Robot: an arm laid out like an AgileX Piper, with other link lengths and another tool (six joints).
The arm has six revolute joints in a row. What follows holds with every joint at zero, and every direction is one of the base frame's. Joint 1 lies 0.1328 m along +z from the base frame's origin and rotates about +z. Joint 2 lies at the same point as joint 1 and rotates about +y. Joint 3 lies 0.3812 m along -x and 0.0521 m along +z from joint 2 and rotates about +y. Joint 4 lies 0.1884 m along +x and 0.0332 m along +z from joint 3 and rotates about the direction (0.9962, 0, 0.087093). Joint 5 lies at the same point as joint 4 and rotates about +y. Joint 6 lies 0.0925 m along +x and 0.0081 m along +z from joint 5 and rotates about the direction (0.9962, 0, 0.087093). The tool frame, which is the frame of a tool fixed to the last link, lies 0.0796 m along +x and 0.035 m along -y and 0.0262 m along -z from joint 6; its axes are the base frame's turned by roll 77.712, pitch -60.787 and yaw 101.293 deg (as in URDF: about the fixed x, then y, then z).
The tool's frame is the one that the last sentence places.
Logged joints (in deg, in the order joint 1, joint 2, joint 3, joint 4, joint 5, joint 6), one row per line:
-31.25, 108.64, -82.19, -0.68, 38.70, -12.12
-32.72, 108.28, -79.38, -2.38, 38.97, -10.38
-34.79, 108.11, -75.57, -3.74, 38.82, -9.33
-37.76, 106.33, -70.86, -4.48, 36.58, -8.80
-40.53, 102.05, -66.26, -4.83, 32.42, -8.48
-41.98, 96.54, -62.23, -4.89, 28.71, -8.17
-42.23, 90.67, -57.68, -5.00, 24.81, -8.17
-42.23, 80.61, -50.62, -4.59, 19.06, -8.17
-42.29, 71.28, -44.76, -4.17, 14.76, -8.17
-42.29, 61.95, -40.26, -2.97, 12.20, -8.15
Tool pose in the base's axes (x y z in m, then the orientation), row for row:
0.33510, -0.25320, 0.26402, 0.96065, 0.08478, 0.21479, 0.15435
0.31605, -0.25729, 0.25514, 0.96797, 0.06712, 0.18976, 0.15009
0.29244, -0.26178, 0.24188, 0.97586, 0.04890, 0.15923, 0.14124
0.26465, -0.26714, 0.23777, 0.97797, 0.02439, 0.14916, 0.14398
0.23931, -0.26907, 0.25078, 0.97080, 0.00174, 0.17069, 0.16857
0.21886, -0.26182, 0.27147, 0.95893, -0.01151, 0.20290, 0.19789
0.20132, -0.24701, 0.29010, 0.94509, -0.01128, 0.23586, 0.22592
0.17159, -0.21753, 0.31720, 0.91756, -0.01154, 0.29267, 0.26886
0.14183, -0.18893, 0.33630, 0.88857, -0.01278, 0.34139, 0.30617
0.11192, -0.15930, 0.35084, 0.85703, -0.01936, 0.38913, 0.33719
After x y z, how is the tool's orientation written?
As a quaternion, x y z w.
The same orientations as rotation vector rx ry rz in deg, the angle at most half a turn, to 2 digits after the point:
157.75, 13.92, 35.27
159.33, 11.05, 31.23
161.43, 8.09, 26.34
161.53, 4.03, 24.64
158.16, 0.28, 27.81
153.76, -1.85, 32.53
149.30, -1.78, 37.26
141.76, -1.78, 45.22
134.73, -1.94, 51.76
127.98, -2.89, 58.11

